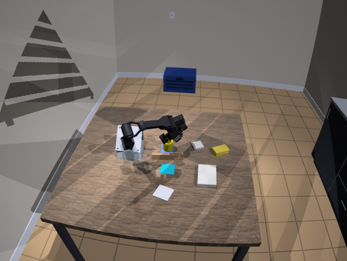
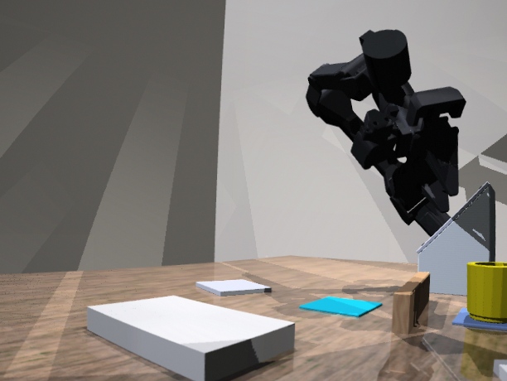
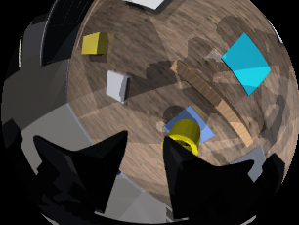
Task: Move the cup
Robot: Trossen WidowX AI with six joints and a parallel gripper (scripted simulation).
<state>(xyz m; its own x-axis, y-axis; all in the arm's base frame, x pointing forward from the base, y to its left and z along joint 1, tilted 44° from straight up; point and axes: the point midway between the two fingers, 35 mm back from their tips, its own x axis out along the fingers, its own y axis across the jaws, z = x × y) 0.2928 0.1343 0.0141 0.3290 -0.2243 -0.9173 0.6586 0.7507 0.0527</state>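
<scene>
Now: gripper tip 8 cm past the yellow cup, 4 cm to the right of it and 11 cm above it. From my gripper tip the other things lie so: cyan pad 3 cm behind, 16 cm to the right, 15 cm below; then blue pad 8 cm behind, 4 cm to the left, 15 cm below; then wooden block 5 cm behind, 6 cm to the right, 13 cm below.
</scene>
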